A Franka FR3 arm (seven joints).
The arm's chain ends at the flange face. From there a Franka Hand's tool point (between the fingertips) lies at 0.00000 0.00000 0.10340 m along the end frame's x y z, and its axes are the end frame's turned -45 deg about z.
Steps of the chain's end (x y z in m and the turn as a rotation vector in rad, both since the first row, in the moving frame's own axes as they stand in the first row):
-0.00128 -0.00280 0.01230 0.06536 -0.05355 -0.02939
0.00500 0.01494 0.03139 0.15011 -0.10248 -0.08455
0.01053 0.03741 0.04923 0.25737 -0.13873 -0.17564
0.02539 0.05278 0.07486 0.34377 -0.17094 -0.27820
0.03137 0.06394 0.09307 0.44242 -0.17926 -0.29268
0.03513 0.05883 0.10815 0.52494 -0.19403 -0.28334
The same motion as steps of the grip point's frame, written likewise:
0.00181 -0.01158 0.01193 0.08408 0.00835 -0.02939
-0.00435 -0.00439 0.02969 0.17861 0.03368 -0.08455
-0.01302 0.00474 0.04485 0.28008 0.08389 -0.17564
-0.01234 0.01731 0.06738 0.36395 0.12221 -0.27820
-0.01126 0.02154 0.08159 0.43959 0.18608 -0.29268
-0.00133 0.01394 0.09248 0.50839 0.23399 -0.28334

